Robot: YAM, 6 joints.
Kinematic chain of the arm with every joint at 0, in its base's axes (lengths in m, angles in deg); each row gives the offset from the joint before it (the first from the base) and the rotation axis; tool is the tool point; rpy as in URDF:
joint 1: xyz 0 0 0.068 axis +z
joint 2: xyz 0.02 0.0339 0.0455 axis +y
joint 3: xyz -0.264 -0.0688 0 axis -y
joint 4: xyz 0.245 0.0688 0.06 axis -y
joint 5: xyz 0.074 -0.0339 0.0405 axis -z
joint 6: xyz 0.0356 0 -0.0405 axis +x
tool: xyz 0 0 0 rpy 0 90 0
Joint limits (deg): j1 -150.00..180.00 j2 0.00..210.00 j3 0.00..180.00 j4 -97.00..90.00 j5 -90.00..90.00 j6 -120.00..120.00
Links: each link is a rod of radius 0.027 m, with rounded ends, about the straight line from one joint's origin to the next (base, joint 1, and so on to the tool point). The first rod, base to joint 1, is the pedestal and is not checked.
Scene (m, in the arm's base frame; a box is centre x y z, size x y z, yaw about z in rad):
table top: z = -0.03
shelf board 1: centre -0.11 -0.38 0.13 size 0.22 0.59 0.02 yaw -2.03
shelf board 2: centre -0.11 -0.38 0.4 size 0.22 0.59 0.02 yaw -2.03
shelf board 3: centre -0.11 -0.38 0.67 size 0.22 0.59 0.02 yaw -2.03
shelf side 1: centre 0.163 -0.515 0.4 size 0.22 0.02 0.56 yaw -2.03
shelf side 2: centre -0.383 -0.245 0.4 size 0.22 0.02 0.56 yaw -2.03
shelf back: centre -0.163 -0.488 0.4 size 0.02 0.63 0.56 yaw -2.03
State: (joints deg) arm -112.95 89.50 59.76 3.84 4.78 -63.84
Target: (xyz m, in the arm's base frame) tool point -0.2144 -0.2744 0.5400
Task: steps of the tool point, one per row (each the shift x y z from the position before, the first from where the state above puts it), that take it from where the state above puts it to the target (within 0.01 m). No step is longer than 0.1 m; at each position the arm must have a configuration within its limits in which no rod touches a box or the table.
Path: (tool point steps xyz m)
1: 0.0295 0.0551 0.0162
2: 0.0268 0.0545 -0.0006
3: 0.0226 0.0499 -0.0155
4: -0.0280 -0.0087 0.0726
5: -0.0251 0.0045 0.0725
6: -0.0184 0.0162 0.0698
7: -0.0091 0.0250 0.0648
8: -0.0265 -0.0432 0.0080
9: -0.0238 -0.0477 0.0001
10: -0.0198 -0.0509 -0.0081

